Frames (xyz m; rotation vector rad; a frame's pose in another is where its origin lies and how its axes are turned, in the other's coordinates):
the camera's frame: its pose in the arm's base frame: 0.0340 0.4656 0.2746 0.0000 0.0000 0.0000
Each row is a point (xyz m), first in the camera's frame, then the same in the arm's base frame.
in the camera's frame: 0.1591 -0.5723 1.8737
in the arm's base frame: 0.1931 -0.1067 2.1483
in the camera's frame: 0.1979 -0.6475 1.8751
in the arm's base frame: 0.2319 -0.1819 2.1497
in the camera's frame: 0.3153 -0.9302 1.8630
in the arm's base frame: 0.3493 -0.4646 2.1376
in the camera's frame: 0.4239 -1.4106 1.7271
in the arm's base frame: 0.4579 -0.9450 2.0017
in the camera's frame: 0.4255 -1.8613 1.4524
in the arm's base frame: 0.4595 -1.3957 1.7270
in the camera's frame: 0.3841 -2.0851 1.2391
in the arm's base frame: 0.4181 -1.6195 1.5137
